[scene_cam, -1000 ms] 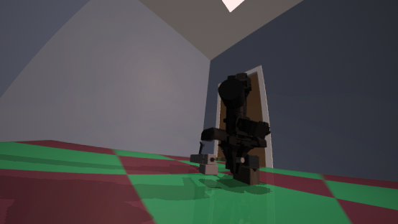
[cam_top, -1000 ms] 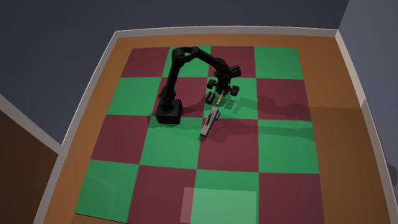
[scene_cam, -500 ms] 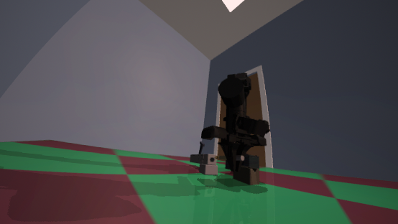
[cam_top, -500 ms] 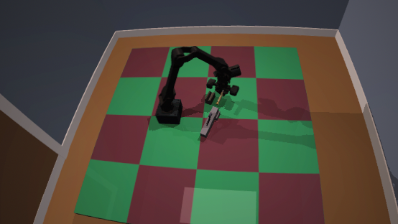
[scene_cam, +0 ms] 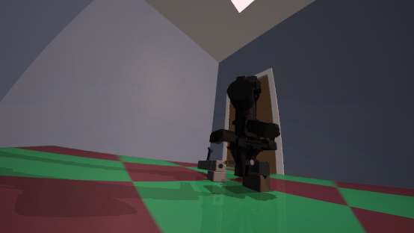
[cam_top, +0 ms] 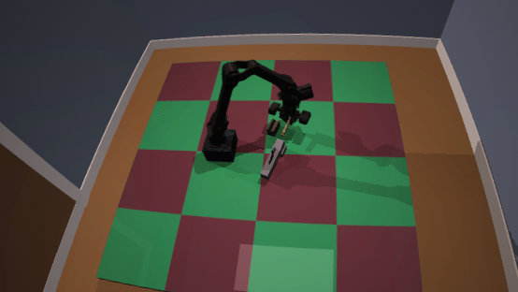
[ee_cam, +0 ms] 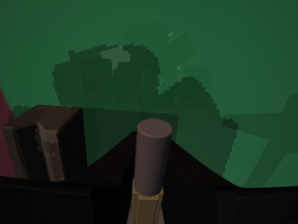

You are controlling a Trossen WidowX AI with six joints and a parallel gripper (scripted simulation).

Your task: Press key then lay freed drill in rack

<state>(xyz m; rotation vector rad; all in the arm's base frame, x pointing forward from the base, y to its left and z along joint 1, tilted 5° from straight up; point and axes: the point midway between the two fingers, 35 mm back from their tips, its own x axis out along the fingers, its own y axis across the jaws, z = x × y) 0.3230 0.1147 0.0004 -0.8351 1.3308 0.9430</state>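
My gripper tip is 80 mm past the dark rack and 20 mm above it. Also, from my gripper tip: key 80 mm behind, 190 mm to the right, 40 mm above; grey holder block 80 mm behind, 180 mm to the right; drill 20 mm behind, 30 mm to the right, 30 mm above.
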